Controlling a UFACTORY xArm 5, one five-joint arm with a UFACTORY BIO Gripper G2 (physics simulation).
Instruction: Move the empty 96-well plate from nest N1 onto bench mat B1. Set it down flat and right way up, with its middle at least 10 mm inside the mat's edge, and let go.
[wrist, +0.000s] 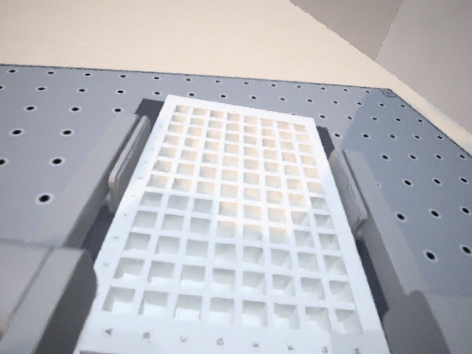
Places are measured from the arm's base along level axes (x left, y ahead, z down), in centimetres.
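Where they show: hand, its tool point: (240, 177).
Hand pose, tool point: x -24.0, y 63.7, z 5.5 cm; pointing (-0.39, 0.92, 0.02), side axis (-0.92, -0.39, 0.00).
Observation:
After its pixels a point has its place.
The white 96-well plate (227, 202) @(x -22.9, y 62.3, z 5.4 cm) lies flat and right way up in the middle of the wrist view, its wells open to the top. Its lettered short edge is nearest the camera. Dark parts of nest N1 (150, 106) @(x -21.5, y 71.7, z 6.8 cm) show under and beside the plate at the far corners and along both long sides. My gripper (239, 177) @(x -24.0, y 63.7, z 5.6 cm) is shut on the plate, with one finger pad against each long side. Whether the plate's underside touches the nest is hidden. Bench mat B1 does not show in this view.
A grey-blue board with rows of black holes (400, 192) @(x -34.6, y 62.8, z 7.9 cm) lies around the nest. Beyond its far edge is a pale beige surface (150, 35) @(x -24.5, y 92.1, z 9.2 cm). Grey-brown upright surfaces (430, 45) stand at the upper right.

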